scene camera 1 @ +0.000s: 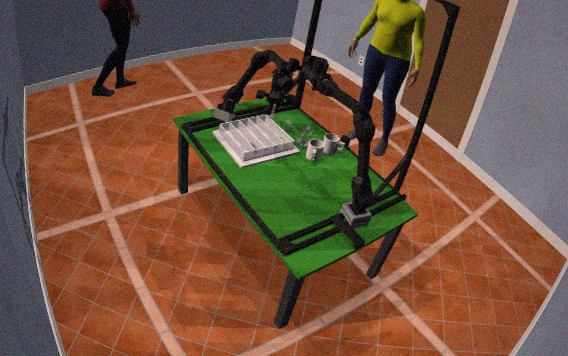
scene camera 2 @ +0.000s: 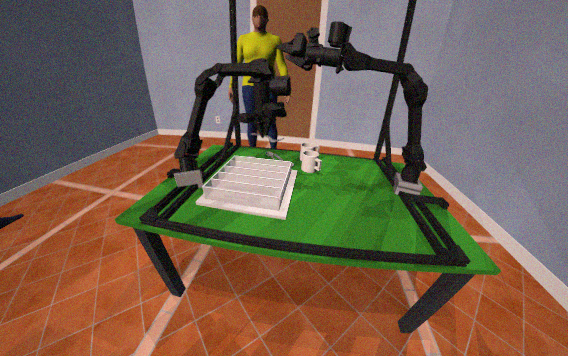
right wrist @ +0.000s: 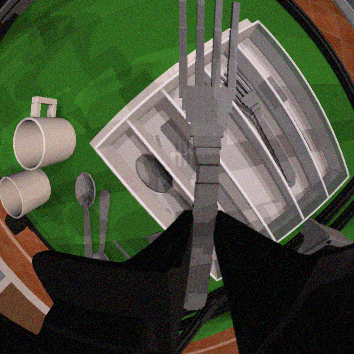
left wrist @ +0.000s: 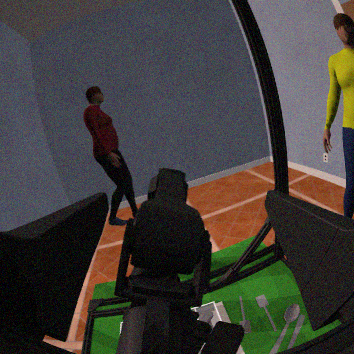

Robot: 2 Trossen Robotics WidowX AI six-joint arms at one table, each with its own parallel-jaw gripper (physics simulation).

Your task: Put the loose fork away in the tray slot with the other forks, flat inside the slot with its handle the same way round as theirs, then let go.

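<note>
The loose fork (right wrist: 207, 107) (scene camera 2: 272, 139) (scene camera 1: 273, 110) is held by its handle, tines pointing up in the right wrist view, above the back part of the white tray (right wrist: 107, 150) (scene camera 2: 291, 192) (scene camera 1: 242, 163). My right gripper (right wrist: 201, 217) (scene camera 2: 263, 135) is shut on it. In the right wrist view the stored fork (right wrist: 267, 140) lies in a slot toward the tray's right side, tines at the upper left, handle at the lower right; whether several are stacked is unclear. My left gripper (scene camera 2: 285, 47) is open and empty, high above the table and away from the tray.
Two mugs (right wrist: 45, 142) (right wrist: 26, 194) (scene camera 2: 310, 162) (scene camera 1: 315, 150) stand beside the tray. Loose spoons (right wrist: 85, 190) (left wrist: 291, 313) and other cutlery (scene camera 1: 304, 135) lie near them. A spoon (right wrist: 153, 172) lies in the tray's left slot. Black frame rails (scene camera 2: 300, 246) edge the green table (scene camera 2: 340, 215).
</note>
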